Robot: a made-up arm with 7 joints. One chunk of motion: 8 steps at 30 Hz.
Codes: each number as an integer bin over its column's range. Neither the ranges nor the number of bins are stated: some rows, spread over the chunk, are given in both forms.
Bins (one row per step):
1: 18 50 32 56 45 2 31
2: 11 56 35 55 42 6 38
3: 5 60 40 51 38 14 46
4: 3 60 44 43 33 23 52
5: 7 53 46 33 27 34 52
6: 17 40 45 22 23 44 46
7: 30 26 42 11 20 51 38
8: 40 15 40 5 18 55 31
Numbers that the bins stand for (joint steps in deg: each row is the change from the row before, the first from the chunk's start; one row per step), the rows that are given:
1: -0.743 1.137 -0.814 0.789 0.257 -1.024 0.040
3: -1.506 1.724 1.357 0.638 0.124 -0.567 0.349
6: -0.802 0.549 2.714 -0.237 -0.162 0.576 0.349
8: 0.549 -0.919 1.357 -0.749 -0.257 0.995 0.040
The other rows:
2: -1.154 1.489 0.000 0.759 0.200 -0.871 0.184
4: -1.624 1.724 2.443 0.397 0.029 -0.224 0.473
5: -1.389 1.313 2.986 0.095 -0.086 0.195 0.473
7: -0.038 -0.273 1.900 -0.568 -0.219 0.843 0.184

